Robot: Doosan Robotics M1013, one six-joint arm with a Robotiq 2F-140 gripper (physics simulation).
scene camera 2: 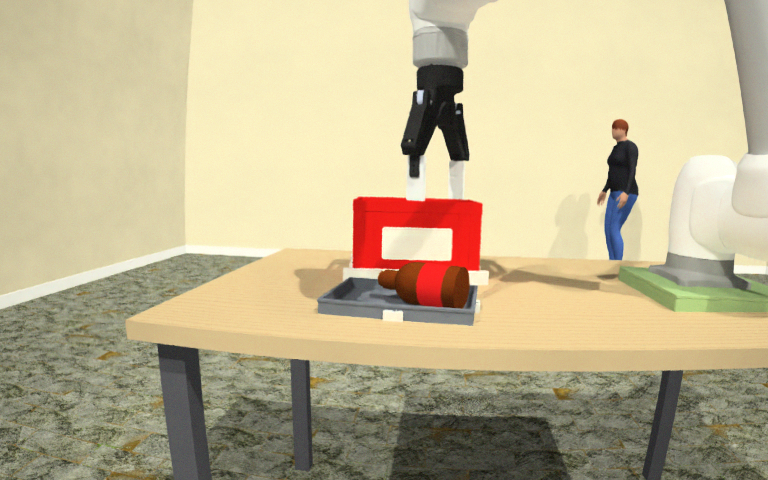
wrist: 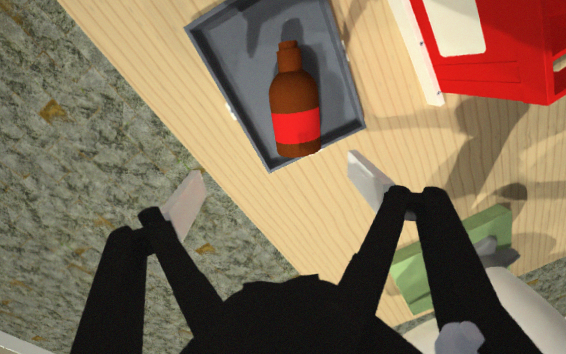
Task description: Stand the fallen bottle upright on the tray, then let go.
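Pixels of known places: gripper, fingertip midpoint: [scene camera 2: 437, 199] [wrist: 275, 172]; arm's base, origin of the base link: [scene camera 2: 697, 279].
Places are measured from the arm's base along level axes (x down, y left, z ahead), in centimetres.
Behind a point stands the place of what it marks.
Observation:
A brown bottle [scene camera 2: 431, 284] {x -2.2, y 22.2, z 60.8 cm} [wrist: 295, 107] {x -4.9, y 17.7, z 62.5 cm} with a red label lies on its side in the grey tray [scene camera 2: 345, 307] {x 1.5, y 25.5, z 74.3 cm} [wrist: 227, 93] {x 1.3, y 25.5, z 69.2 cm}. In scene camera 2 its neck points left and its base is at the tray's right end. In the wrist view its neck points up and its base lies by the tray's lower corner. My gripper [scene camera 2: 436, 195] {x -15.9, y 22.7, z 60.3 cm} [wrist: 275, 172] {x -15.9, y 22.7, z 60.3 cm} is open and empty. It points down and hangs above the bottle in scene camera 2; in the wrist view the bottle lies beyond the fingertips.
A red crate [scene camera 2: 417, 210] {x -12.6, y -3.3, z 64.2 cm} [wrist: 500, 75] {x -10.0, y -4.2, z 53.7 cm} with a white label stands on a white base right behind the tray, on the wooden table [scene camera 2: 226, 311] {x 3.0, y 27.7, z 94.1 cm} [wrist: 280, 215] {x 3.0, y 32.4, z 42.9 cm}. The robot's base stands on a green block [scene camera 2: 707, 300] {x 0.7, y 17.6, z 7.8 cm} [wrist: 412, 280] {x 0.0, y 13.4, z 4.1 cm} to the right. A person [scene camera 2: 621, 169] stands in the background.

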